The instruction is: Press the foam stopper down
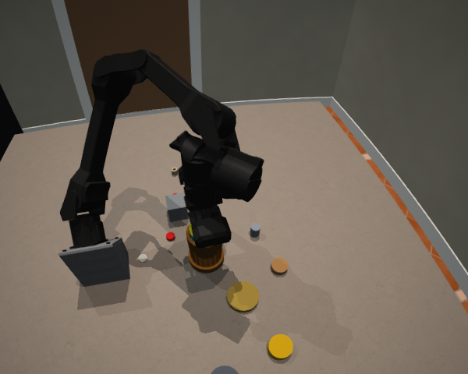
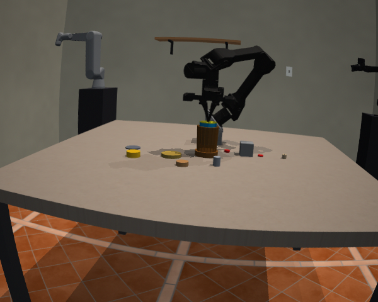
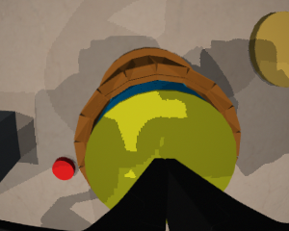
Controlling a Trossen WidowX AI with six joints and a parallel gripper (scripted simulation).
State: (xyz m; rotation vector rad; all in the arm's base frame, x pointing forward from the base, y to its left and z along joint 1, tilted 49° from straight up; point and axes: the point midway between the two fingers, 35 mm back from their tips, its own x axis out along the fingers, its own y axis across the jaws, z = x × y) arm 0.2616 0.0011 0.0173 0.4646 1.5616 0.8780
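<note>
Now: the foam stopper 50 mm below my hand. The rest, counted from my hand: small grey cylinder (130 mm ahead, 60 mm to the left, 140 mm below); then olive disc (80 mm ahead, 110 mm to the right, 150 mm below); then red button (90 mm behind, 60 mm to the left, 150 mm below).
</note>
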